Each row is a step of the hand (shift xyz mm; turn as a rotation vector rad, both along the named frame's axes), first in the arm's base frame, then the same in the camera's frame.
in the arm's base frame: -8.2 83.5 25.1 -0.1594 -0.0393 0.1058
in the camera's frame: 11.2 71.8 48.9 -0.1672 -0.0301 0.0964
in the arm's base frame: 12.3 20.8 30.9 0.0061 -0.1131 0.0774
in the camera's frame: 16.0 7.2 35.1 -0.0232 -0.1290 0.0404
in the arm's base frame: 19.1 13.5 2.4 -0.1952 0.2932 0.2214
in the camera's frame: 21.7 7.3 5.4 -0.1261 0.2519 0.3062
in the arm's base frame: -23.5 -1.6 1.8 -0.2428 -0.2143 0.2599
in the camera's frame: -23.2 3.5 2.3 -0.2942 -0.2181 0.1957
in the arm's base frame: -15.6 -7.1 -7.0 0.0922 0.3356 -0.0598
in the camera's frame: -16.6 -0.8 -8.1 0.1711 0.3066 0.0376
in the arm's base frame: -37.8 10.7 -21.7 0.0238 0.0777 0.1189
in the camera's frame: -33.5 25.2 -15.9 0.0382 0.0311 0.1353
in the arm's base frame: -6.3 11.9 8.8 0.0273 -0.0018 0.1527
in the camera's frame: -3.5 9.9 12.2 0.0217 -0.0533 0.1441
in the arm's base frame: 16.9 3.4 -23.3 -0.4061 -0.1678 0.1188
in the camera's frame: 17.9 6.1 -22.0 -0.4376 -0.0948 0.0818
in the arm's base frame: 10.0 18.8 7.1 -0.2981 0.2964 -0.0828
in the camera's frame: 14.0 12.9 11.9 -0.2165 0.3691 0.0212
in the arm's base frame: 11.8 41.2 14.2 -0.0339 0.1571 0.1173
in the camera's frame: 20.9 31.2 25.2 0.0011 0.1187 0.1597
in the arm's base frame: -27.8 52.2 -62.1 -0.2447 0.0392 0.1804
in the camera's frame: -12.8 73.3 -42.7 -0.2334 0.0406 0.1945
